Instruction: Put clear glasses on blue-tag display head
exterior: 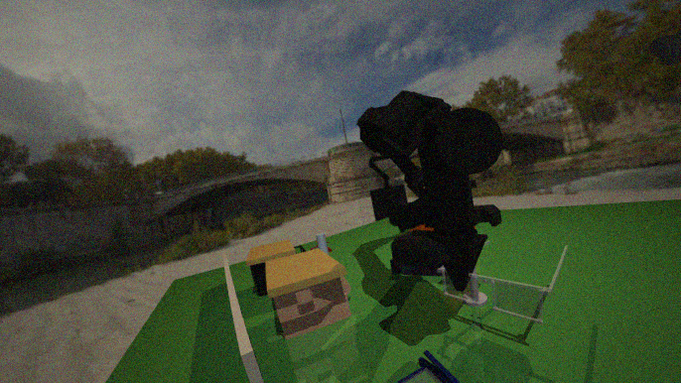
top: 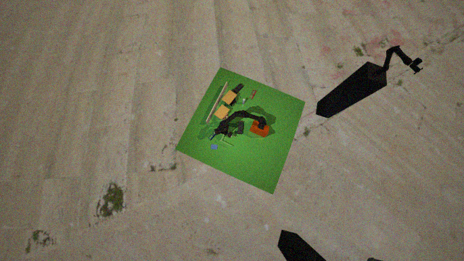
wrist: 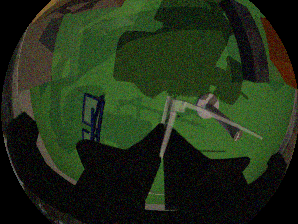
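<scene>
Right now the grey peg is 7 cm behind my gripper tip and 3 cm below it. From my gripper tip the other things lie so: small blue square: 8 cm ahead, 19 cm to the left, 6 cm below; pale strip: 22 cm ahead, 36 cm to the right; display head: 8 cm ahead, 23 cm to the right.
</scene>
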